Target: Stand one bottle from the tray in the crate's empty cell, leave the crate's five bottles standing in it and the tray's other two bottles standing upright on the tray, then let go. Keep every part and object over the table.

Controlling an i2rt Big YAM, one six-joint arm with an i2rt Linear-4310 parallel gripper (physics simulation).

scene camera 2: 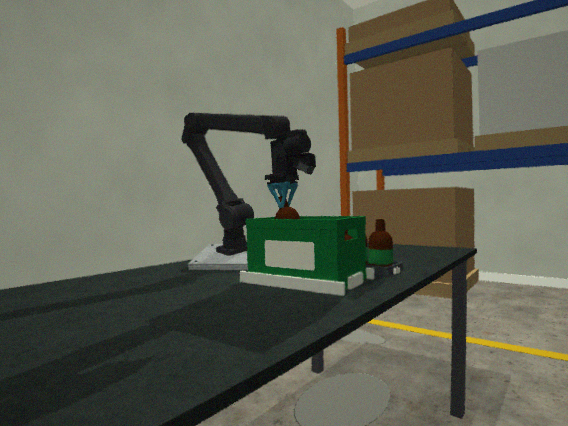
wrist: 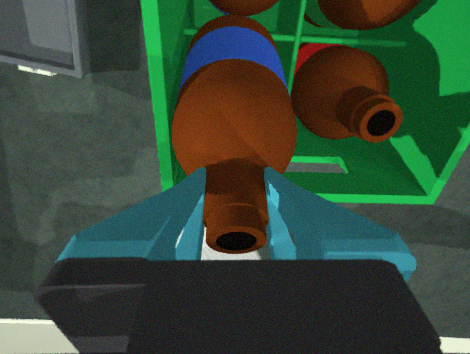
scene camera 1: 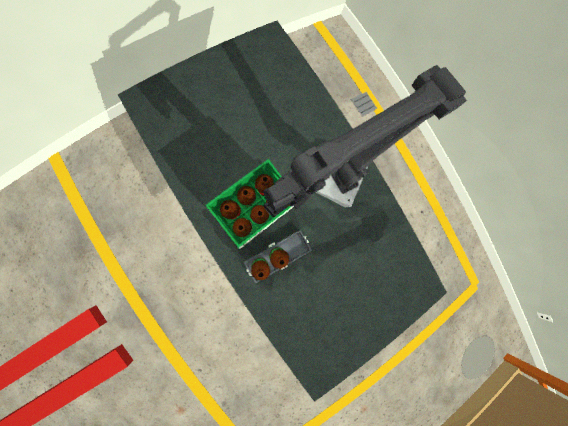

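Where they show: gripper, fingertip midpoint: (scene camera 2: 284, 208) (wrist: 235, 177); arm's base, link origin: (scene camera 2: 235, 249) (scene camera 1: 343, 178).
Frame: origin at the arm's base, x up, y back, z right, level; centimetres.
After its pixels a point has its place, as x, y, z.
Observation:
My gripper (scene camera 2: 284, 205) @(15.3, -29.7, 4.3) (wrist: 235, 177) @(15.3, -29.7, 4.3) is shut on the neck of a brown bottle (scene camera 2: 287, 213) @(13.7, -33.0, 6.4) (wrist: 234, 120) @(15.1, -32.6, 3.6) with a blue band. That bottle is upright or nearly so in the green crate's (scene camera 1: 223, 225) @(12.6, -53.6, 5.0) (scene camera 2: 327, 250) @(5.3, -53.2, 14.4) (wrist: 156, 80) @(12.7, -33.0, -0.4) corner cell; its shoulder shows above the rim, and its base is hidden. Several other brown bottles stand in the crate, among them a red-banded bottle (wrist: 340, 95) @(7.9, -33.7, 11.5) in the neighbouring cell. The grey tray (scene camera 1: 297, 245) @(-4.3, -31.9, -16.5) (scene camera 2: 385, 272) @(-4.0, -54.7, -11.5) (wrist: 78, 45) @(-2.3, -30.9, -10.9) bears two upright bottles: one bottle (scene camera 1: 260, 270) @(9.6, -49.9, -15.4) at its end, another bottle (scene camera 1: 280, 258) (scene camera 2: 380, 241) in its middle. Its third place is empty.
The arm (scene camera 1: 370, 132) @(46.4, -13.5, 5.9) (scene camera 2: 235, 122) @(43.5, -12.7, 8.6) reaches over the crate from its white base plate (scene camera 1: 345, 195) @(0.6, -3.4, -6.8) (scene camera 2: 215, 257) @(-1.6, -1.4, 9.9) and hides the held bottle in the overhead view. The tray lies close beside the crate on the dark table (scene camera 1: 350, 300) @(-4.8, -21.9, -51.7) (scene camera 2: 150, 320) @(-4.9, -40.1, 52.7). Shelving (scene camera 2: 342, 115) stands behind the table.

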